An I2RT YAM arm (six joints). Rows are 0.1 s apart.
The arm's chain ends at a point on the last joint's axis. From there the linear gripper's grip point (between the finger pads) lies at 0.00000 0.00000 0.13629 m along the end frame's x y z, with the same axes.
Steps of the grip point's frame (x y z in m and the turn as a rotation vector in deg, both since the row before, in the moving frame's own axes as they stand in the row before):
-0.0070 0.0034 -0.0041 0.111 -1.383 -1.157
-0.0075 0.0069 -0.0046 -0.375 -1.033 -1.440
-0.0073 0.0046 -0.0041 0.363 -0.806 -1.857
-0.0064 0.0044 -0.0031 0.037 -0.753 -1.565
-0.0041 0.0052 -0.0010 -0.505 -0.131 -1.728
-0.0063 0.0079 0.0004 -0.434 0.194 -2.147
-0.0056 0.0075 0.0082 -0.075 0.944 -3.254
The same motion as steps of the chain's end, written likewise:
-0.0037 0.0036 -0.0041 0.111 -1.383 -1.157
-0.0051 0.0060 -0.0046 -0.375 -1.033 -1.440
-0.0054 0.0054 -0.0041 0.363 -0.806 -1.857
-0.0046 0.0045 -0.0031 0.037 -0.753 -1.565
-0.0038 0.0040 -0.0010 -0.505 -0.131 -1.728
-0.0068 0.0069 0.0004 -0.434 0.194 -2.147
-0.0078 0.0074 0.0082 -0.075 0.944 -3.254

